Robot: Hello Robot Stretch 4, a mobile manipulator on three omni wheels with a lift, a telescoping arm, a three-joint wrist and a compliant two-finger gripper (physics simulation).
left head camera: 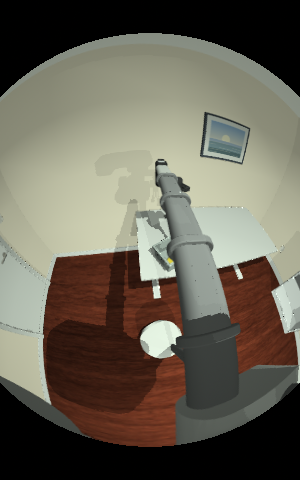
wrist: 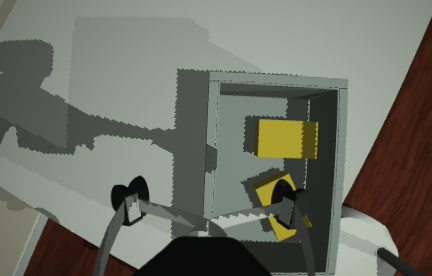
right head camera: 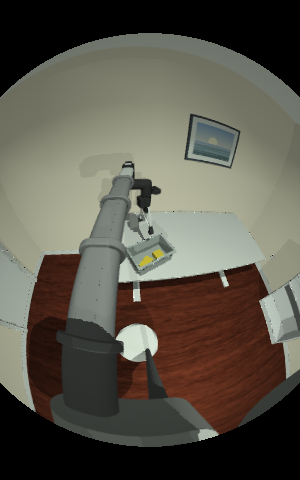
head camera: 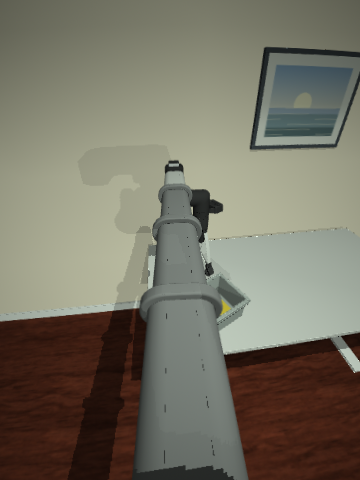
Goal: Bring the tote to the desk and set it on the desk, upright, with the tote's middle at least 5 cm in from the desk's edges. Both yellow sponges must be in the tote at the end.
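Seen in the pictures: gripper, between the fingertips: (wrist: 210, 194) (right head camera: 144, 227); robot's base, origin of its link: (left head camera: 160, 338) (right head camera: 137, 341).
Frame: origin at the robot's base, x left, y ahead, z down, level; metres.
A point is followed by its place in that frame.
Observation:
The grey tote (head camera: 236, 316) {x -0.252, y 0.611, z -0.719 m} (left head camera: 159, 257) {x 0.005, y 0.561, z -0.787 m} (right head camera: 159, 264) {x -0.194, y 0.573, z -0.711 m} (wrist: 212, 125) {x -0.144, y 0.755, z -0.813 m} stands upright on the white desk (head camera: 290, 280) {x -0.618, y 0.827, z -0.693 m} (left head camera: 230, 235) {x -0.734, y 0.805, z -0.693 m} (right head camera: 200, 245) {x -0.581, y 0.761, z -0.693 m} (wrist: 300, 40) {x -0.371, y 0.706, z -0.693 m}, near its front edge and towards its left end. Two yellow sponges lie inside the tote. One sponge (right head camera: 158, 254) {x -0.189, y 0.642, z -0.741 m} (wrist: 285, 139) {x -0.192, y 0.643, z -0.741 m} lies towards its right end; the other sponge (right head camera: 145, 261) {x -0.093, y 0.582, z -0.741 m} (wrist: 267, 195) {x -0.098, y 0.617, z -0.741 m} lies skewed, partly behind a fingertip in the wrist view. My gripper (right head camera: 145, 224) {x -0.087, y 0.720, z -0.939 m} (wrist: 210, 194) {x -0.087, y 0.720, z -0.939 m} is open and empty, over the tote's back rim in the wrist view. The arm hides part of the tote in the head view.
My long arm (head camera: 180, 350) {x 0.003, y 0.176, z -1.360 m} (left head camera: 197, 285) {x 0.012, y 0.153, z -1.360 m} (right head camera: 100, 270) {x -0.013, y 0.183, z -1.360 m} reaches over the desk's left part. The wall with a framed picture (head camera: 307, 100) {x -0.710, y 1.301, z -1.519 m} (left head camera: 225, 139) {x -0.687, y 1.299, z -1.500 m} (right head camera: 212, 141) {x -0.687, y 1.299, z -1.507 m} stands behind the desk. A white round object (left head camera: 161, 339) {x -0.002, y -0.004, z -0.188 m} (right head camera: 137, 342) {x -0.011, y 0.002, z -0.187 m} (wrist: 365, 232) {x -0.131, y 0.034, z -0.187 m} is in front of the desk.

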